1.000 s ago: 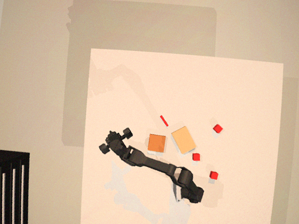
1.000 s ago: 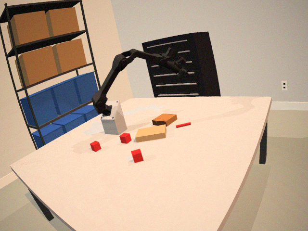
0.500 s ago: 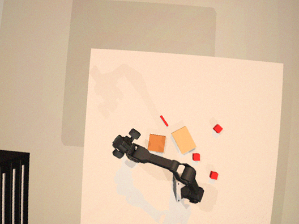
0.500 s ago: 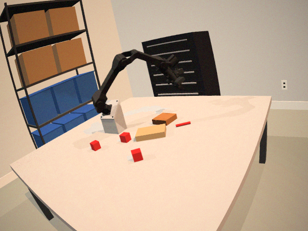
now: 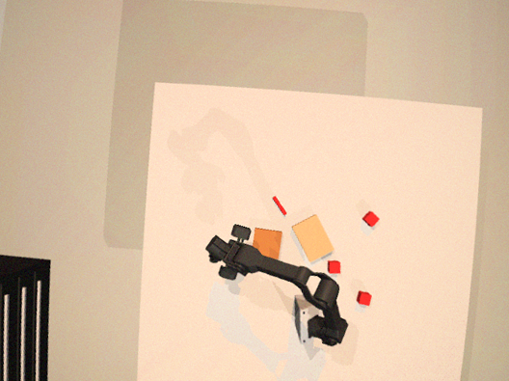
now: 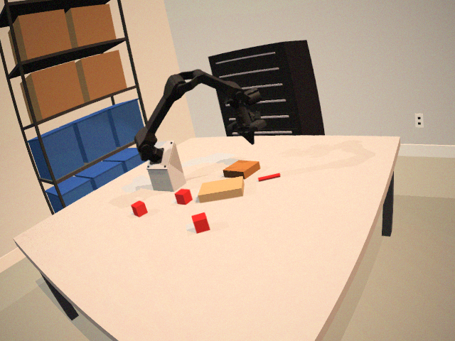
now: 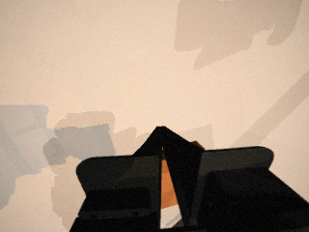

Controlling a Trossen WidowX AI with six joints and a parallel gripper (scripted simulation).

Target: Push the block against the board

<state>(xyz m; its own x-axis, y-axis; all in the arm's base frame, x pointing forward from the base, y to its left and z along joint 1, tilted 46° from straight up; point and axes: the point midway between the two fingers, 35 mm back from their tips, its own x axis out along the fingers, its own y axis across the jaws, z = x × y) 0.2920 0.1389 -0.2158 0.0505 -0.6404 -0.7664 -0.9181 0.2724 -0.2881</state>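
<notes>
My gripper tip is 12 cm to the left of the orange square block, 6 cm above it and 1 cm past it. Also, from my gripper tip: thin red stick (18 cm to the right, 13 cm ahead, 7 cm below); then tan board (30 cm to the right, 6 cm below, 1 cm behind).
</notes>
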